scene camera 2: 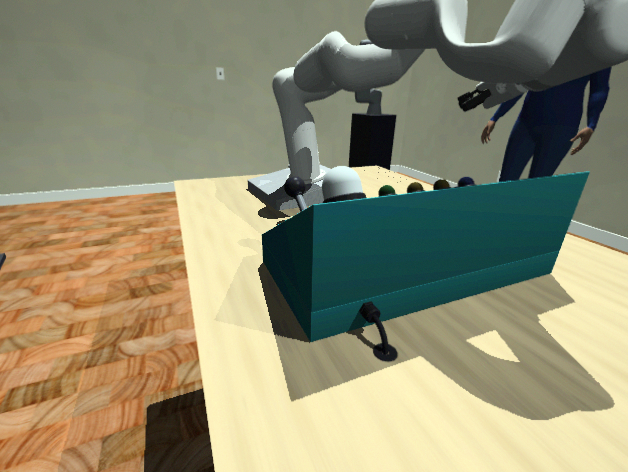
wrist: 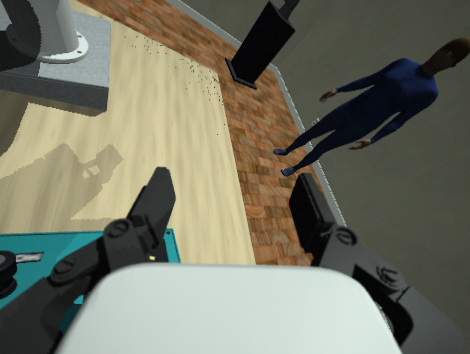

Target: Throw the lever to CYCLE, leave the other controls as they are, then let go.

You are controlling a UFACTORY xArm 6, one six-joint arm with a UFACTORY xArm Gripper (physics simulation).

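Places are measured from the arm's base along level axes (x left, y back, z up), in centimetres.
Pixels of known places: gripper, fingertip midpoint: [scene camera 2: 482, 91] [wrist: 233, 185]; arm's base, link origin: [scene camera 2: 306, 177] [wrist: 51, 42].
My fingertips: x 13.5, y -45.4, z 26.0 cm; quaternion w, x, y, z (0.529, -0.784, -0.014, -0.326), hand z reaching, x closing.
Note:
For each thing: its top centre in the pictures, then the offset to it from my fingertips. "pt": a spot on its surface instead. Level surfaces: height alone.
- lever with a black ball knob, top centre: [scene camera 2: 294, 176] dx -37.7, dy +9.8, dz -15.1 cm
- white dome, surface spot: [scene camera 2: 342, 182] pt dx -43.2, dy -11.9, dz -10.5 cm
- black cable, surface spot: [scene camera 2: 381, 329] pt dx -41.0, dy -19.0, dz -28.7 cm
- table, surface height: dz -31.6 cm
The teal control console [scene camera 2: 431, 243] [wrist: 75, 242] stands on the table; the scene view shows its back and left end. A lever with a black ball knob [scene camera 2: 295, 186] rises at its left end on a grey stem. Its position labels are hidden, so its setting cannot be read. A white dome [scene camera 2: 342, 182] and several coloured round knobs, such as a green one [scene camera 2: 386, 189], show over the top edge. My gripper [scene camera 2: 473, 98] [wrist: 233, 185] is open with nothing between its fingers. It hangs high above the console's right part, away from the lever.
The arm's base plate [scene camera 2: 265, 187] [wrist: 55, 90] stands behind the console. A black cable [scene camera 2: 381, 329] runs from the console's back into the table [scene camera 2: 253, 406]. A black pedestal [scene camera 2: 372, 139] [wrist: 260, 47] and a person in blue [scene camera 2: 545, 121] [wrist: 370, 105] stand beyond the table.

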